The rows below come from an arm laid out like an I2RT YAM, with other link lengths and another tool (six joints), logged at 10 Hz.
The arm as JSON. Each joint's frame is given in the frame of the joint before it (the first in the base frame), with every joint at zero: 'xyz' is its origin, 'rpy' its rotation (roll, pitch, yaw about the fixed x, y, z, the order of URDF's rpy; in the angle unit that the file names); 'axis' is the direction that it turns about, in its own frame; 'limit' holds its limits. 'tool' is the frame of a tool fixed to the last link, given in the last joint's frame.
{
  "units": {
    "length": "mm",
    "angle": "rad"
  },
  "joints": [
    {
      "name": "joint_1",
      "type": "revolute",
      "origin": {
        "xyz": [
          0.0,
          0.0,
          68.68
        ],
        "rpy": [
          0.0,
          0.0,
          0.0
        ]
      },
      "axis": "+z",
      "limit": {
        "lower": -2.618,
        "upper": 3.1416
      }
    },
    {
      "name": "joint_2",
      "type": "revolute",
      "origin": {
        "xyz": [
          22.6,
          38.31,
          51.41
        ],
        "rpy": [
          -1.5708,
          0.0,
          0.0
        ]
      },
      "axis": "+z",
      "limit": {
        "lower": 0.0,
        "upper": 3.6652
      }
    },
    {
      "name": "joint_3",
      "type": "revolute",
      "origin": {
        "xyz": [
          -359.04,
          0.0,
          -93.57
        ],
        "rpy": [
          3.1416,
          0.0,
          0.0
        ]
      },
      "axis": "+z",
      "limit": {
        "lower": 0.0,
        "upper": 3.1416
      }
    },
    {
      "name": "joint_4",
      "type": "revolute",
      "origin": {
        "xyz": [
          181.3,
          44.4,
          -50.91
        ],
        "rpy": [
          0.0,
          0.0,
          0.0
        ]
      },
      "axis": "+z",
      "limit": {
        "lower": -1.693,
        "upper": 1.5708
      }
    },
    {
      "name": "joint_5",
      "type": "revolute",
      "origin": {
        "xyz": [
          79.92,
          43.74,
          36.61
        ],
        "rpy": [
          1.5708,
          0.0,
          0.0
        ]
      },
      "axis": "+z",
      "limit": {
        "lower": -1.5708,
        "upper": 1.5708
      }
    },
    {
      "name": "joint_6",
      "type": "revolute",
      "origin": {
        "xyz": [
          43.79,
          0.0,
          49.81
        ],
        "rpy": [
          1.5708,
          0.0,
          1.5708
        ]
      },
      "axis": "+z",
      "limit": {
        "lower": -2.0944,
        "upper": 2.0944
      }
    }
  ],
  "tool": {
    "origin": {
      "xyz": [
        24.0,
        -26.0,
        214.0
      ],
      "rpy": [
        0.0,
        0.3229,
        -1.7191
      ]
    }
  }
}
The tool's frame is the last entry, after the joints.
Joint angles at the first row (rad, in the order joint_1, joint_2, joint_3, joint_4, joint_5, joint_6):
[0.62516 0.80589 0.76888 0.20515 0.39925 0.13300]
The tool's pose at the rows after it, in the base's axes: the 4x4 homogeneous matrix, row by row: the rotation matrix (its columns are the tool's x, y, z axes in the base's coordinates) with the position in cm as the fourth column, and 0 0 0 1 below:
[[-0.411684 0.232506 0.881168 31.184], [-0.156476 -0.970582 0.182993 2.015], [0.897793 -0.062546 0.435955 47.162], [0 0 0 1]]
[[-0.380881 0.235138 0.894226 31.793], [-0.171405 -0.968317 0.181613 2.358], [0.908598 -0.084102 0.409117 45.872], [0 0 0 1]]
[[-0.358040 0.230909 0.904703 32.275], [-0.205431 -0.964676 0.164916 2.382], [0.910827 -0.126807 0.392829 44.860], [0 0 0 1]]
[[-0.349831 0.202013 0.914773 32.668], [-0.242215 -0.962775 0.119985 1.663], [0.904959 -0.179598 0.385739 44.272], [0 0 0 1]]
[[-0.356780 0.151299 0.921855 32.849], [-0.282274 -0.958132 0.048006 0.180], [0.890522 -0.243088 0.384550 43.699], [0 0 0 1]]
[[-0.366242 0.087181 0.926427 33.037], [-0.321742 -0.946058 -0.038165 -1.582], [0.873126 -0.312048 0.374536 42.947], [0 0 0 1]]
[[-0.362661 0.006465 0.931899 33.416], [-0.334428 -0.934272 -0.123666 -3.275], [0.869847 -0.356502 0.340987 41.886], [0 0 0 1]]
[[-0.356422 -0.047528 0.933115 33.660], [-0.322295 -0.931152 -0.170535 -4.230], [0.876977 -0.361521 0.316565 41.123], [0 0 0 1]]
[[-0.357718 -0.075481 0.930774 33.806], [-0.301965 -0.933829 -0.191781 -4.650], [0.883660 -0.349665 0.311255 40.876], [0 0 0 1]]
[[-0.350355 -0.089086 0.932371 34.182], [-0.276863 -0.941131 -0.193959 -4.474], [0.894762 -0.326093 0.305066 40.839], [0 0 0 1]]
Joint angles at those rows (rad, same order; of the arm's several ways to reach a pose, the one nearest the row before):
[0.61506 0.82418 0.74312 0.22018 0.38466 0.15892]
[0.60755 0.84163 0.72502 0.22395 0.37580 0.19340]
[0.60300 0.85565 0.70325 0.24235 0.37737 0.24268]
[0.60253 0.86624 0.68620 0.26585 0.40875 0.29527]
[0.60280 0.86977 0.65824 0.30351 0.46512 0.35335]
[0.60275 0.87797 0.63450 0.33439 0.53477 0.42022]
[0.60443 0.89931 0.63796 0.31934 0.61480 0.47978]
[0.60588 0.91706 0.64272 0.30220 0.66518 0.50109]
[0.61200 0.92951 0.63874 0.31005 0.69807 0.49316]
[0.62329 0.94830 0.64786 0.30759 0.71950 0.47576]

